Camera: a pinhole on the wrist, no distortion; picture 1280 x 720 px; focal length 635.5 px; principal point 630.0 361.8 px. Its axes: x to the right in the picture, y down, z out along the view. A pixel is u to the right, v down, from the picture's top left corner.
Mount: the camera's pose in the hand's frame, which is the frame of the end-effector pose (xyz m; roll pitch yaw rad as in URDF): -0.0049 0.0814 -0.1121 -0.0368 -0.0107 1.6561
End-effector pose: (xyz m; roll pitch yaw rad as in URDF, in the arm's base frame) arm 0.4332 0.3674 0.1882 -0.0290 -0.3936 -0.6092
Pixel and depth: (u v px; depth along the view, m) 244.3 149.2 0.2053
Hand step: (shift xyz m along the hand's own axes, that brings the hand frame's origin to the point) 0.0668 -0.0398 0.0942
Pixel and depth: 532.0 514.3 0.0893
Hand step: -0.0283 0.0646 -0.0238
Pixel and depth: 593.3 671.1 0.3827
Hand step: -0.2022 0.0383 0.2632
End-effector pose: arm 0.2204 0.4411 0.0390 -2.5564 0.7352 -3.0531
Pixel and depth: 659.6 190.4 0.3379
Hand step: 0.0724 0.1001 0.2291
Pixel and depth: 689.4 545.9 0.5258
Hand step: -0.1796 0.1102 0.4082
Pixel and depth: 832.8 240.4 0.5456
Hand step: 0.0645 0.2562 0.4388
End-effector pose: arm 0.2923 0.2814 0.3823 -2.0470 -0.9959 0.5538
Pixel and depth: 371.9 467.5 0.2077
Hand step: -0.0395 -0.0084 0.0933
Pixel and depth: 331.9 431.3 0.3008
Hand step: -0.0364 -0.0661 0.1858
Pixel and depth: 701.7 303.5 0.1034
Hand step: -0.0001 0.0924 -0.0083
